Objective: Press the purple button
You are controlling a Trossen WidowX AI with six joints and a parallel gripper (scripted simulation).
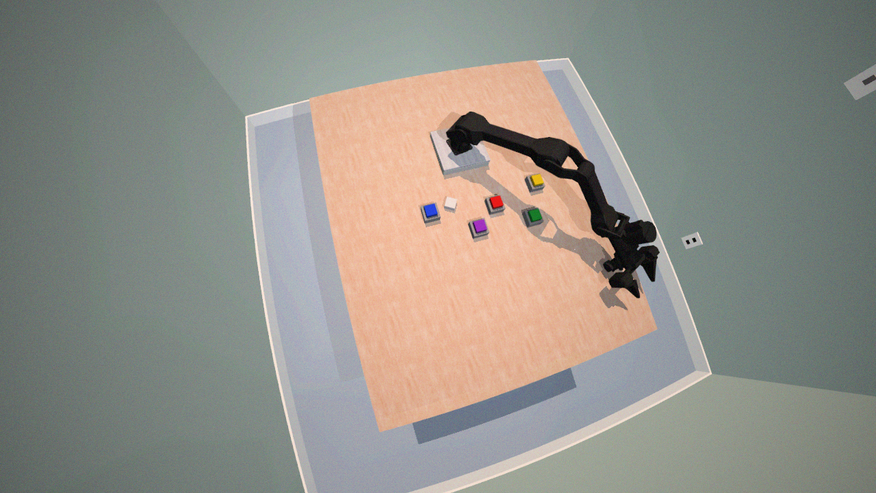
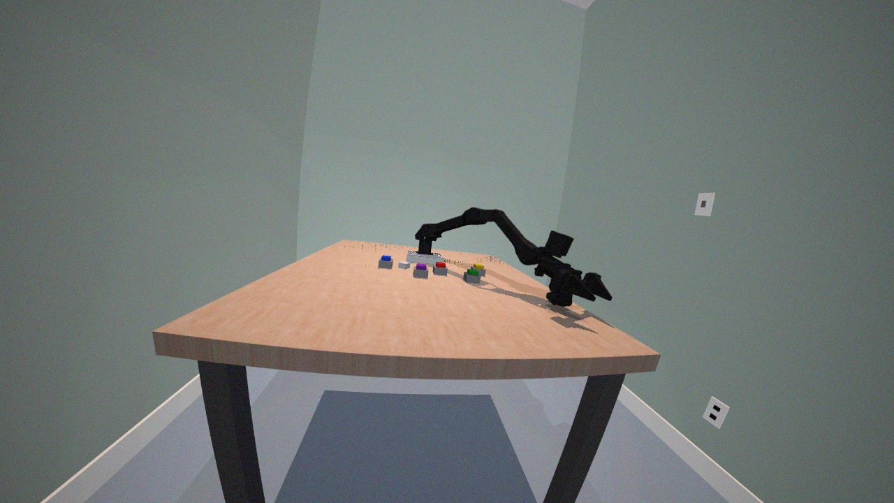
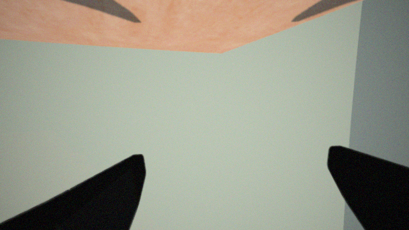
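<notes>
The purple button lies 41 cm behind my gripper tip, 35 cm to the right of it and 3 cm below it. From my gripper tip the other things lie so: yellow button (46 cm behind, 11 cm to the right, 3 cm below); then red button (45 cm behind, 27 cm to the right, 3 cm below); then green button (36 cm behind, 18 cm to the right, 3 cm below).
</notes>
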